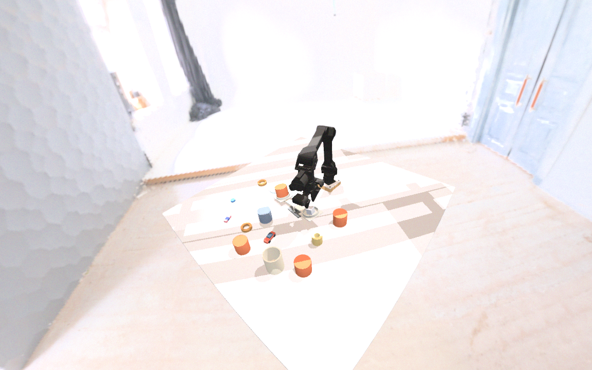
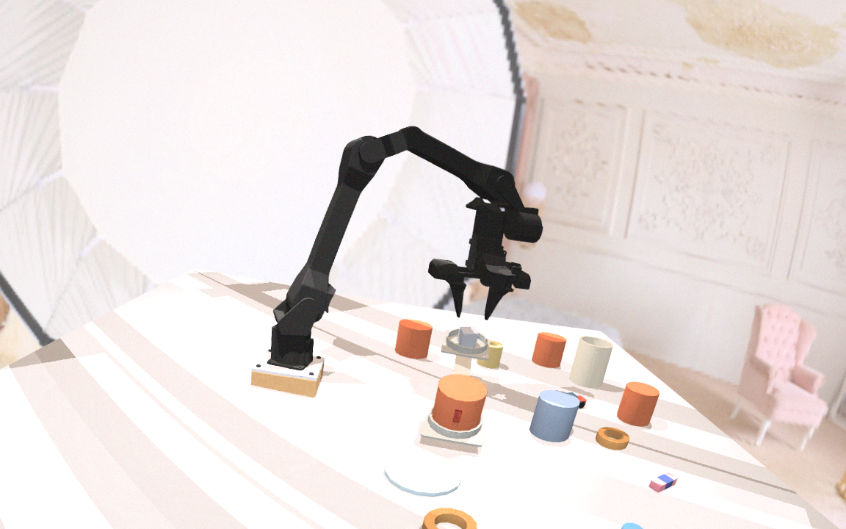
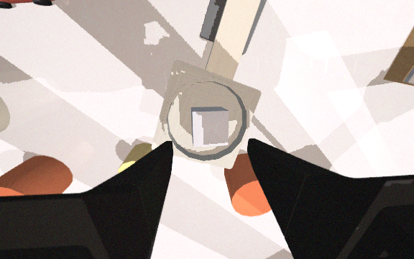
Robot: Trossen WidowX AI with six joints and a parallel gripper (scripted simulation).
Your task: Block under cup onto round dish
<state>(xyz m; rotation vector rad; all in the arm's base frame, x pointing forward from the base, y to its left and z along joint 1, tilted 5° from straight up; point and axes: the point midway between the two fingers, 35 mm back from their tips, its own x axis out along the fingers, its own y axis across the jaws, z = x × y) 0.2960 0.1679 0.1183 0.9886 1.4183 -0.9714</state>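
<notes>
Right now my gripper tip is 40 mm above the grey block. Also, from my gripper tip: blue cylinder 180 mm ahead, 180 mm to the right, 90 mm below; cream cylinder 290 mm ahead, 100 mm to the left, 80 mm below; balance 120 mm to the right, 90 mm below.
</notes>
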